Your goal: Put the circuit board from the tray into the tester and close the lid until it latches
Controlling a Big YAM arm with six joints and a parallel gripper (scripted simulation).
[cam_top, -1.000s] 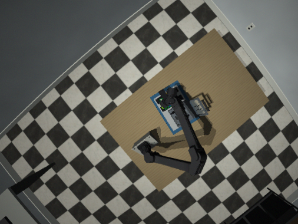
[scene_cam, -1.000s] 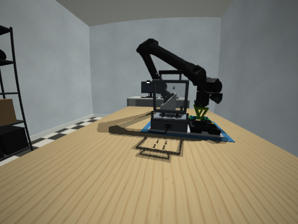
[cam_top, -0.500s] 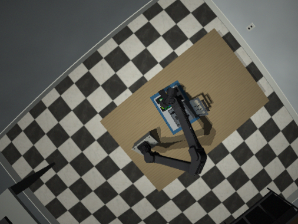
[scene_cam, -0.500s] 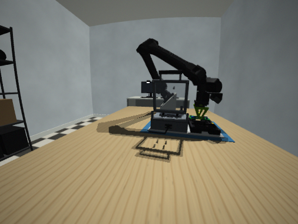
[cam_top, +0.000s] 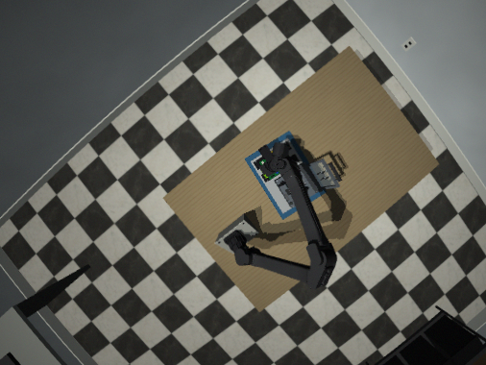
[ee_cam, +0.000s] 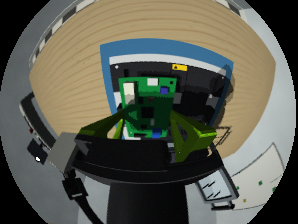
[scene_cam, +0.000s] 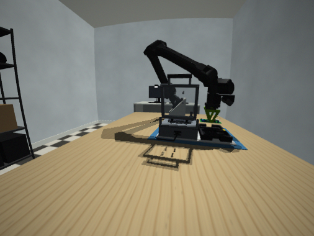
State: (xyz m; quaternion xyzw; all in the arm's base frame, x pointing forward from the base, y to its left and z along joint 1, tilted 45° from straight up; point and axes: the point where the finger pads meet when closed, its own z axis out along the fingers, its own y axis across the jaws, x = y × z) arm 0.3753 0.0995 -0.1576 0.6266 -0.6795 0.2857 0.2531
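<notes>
Now: hand 16 cm to the left of the tester plate, 5 cm short of it and 1 cm below it. Round my hand: green circuit board (right at my hand); then clear lid (18 cm to the right, 17 cm ahead, 12 cm above).
</notes>
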